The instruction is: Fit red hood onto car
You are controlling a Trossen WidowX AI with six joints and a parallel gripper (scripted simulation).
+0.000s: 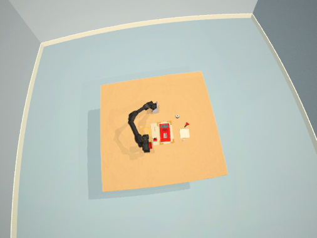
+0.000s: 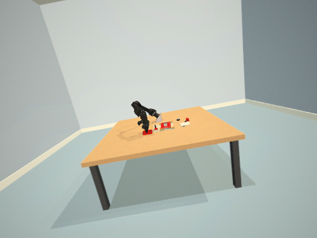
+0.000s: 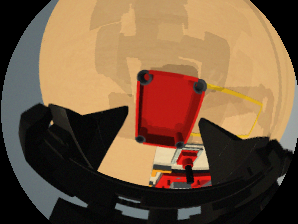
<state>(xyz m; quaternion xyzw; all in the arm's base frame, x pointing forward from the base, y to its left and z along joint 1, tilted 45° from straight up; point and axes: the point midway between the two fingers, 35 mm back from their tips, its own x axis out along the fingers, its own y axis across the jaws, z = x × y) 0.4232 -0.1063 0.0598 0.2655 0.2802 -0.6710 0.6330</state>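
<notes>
Right now my gripper tip is 1 cm above the red hood. Round my gripper tip: square plate (10 cm behind, 41 cm to the left, 2 cm below); grey wheel (30 cm behind, 36 cm to the left, 1 cm below).
</notes>
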